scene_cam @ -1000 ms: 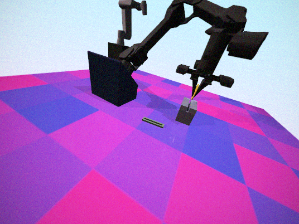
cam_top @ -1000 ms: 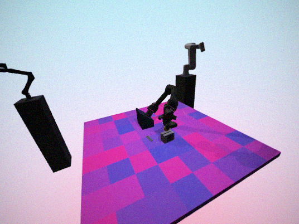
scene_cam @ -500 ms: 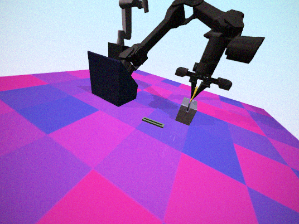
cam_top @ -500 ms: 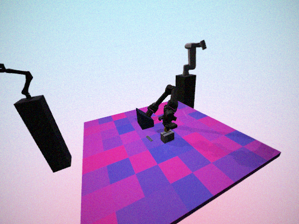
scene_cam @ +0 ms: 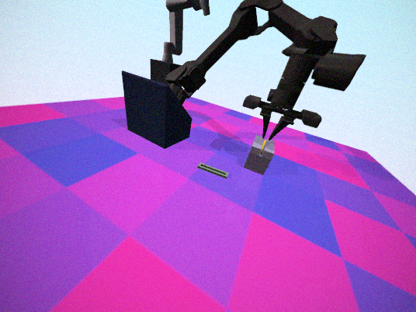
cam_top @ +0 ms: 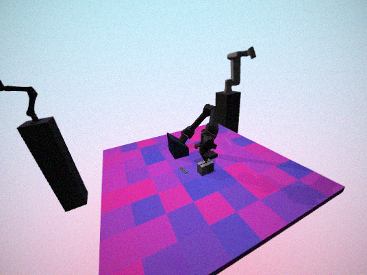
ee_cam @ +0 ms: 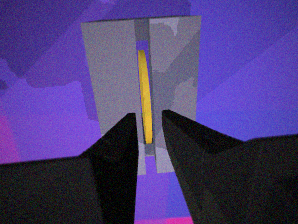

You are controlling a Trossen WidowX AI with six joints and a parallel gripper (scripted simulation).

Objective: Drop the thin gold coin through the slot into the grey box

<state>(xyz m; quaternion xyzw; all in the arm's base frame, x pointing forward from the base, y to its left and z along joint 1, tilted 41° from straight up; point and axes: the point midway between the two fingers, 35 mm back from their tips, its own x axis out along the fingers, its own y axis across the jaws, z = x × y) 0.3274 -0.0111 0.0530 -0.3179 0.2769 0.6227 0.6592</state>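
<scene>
Right now my gripper tip is 1 cm above the gold coin.
</scene>
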